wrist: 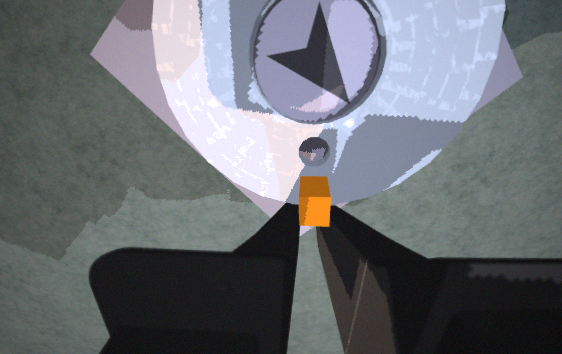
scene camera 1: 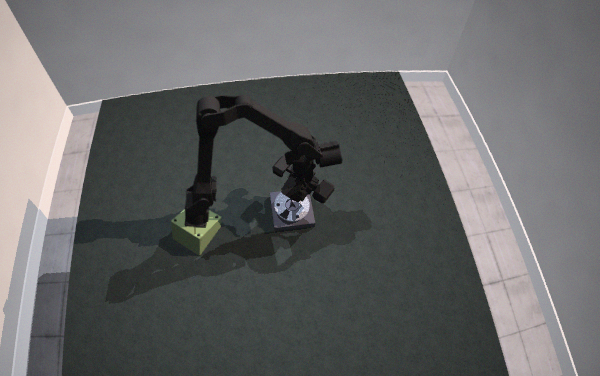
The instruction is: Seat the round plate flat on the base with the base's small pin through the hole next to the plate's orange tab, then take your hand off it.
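Pixels of known places: gripper, fingertip midpoint: (wrist: 306,208); arm's base, origin of the base link: (scene camera 1: 196,218).
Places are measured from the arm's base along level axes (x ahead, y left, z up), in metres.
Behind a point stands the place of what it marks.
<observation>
The round plate (scene camera 1: 301,209) {x 0.316, y 0.038, z -0.019 m} (wrist: 425,50) {x 0.260, y 0.071, z -0.013 m}, pale and shiny, lies over the square grey-purple base (scene camera 1: 308,223) {x 0.336, y 0.000, z -0.038 m} (wrist: 120,57) {x 0.347, y 0.009, z -0.037 m}, whose corners stick out past its rim. The hub in the plate's middle shows a dark arrow shape. The orange tab (wrist: 315,207) {x 0.313, y 0.090, z 0.001 m} stands at the plate's near edge in the wrist view. The small hole (wrist: 314,151) beside it shows dark, grey and pinkish patches; I cannot tell whether the pin is in it. My gripper (scene camera 1: 300,199) {x 0.323, y 0.104, z -0.026 m} (wrist: 306,208) {x 0.323, y 0.104, z -0.026 m} is shut on the orange tab. Any gap between plate and base is hidden.
The yellow-green block (scene camera 1: 200,244) {x 0.016, y -0.076, z -0.015 m} is under the arm's foot, left of the base in the scene view. A dark green mat (scene camera 1: 350,310) {x 0.444, y -0.270, z -0.061 m} lies under both, with pale tiled floor (scene camera 1: 470,185) along its sides and grey walls beyond.
</observation>
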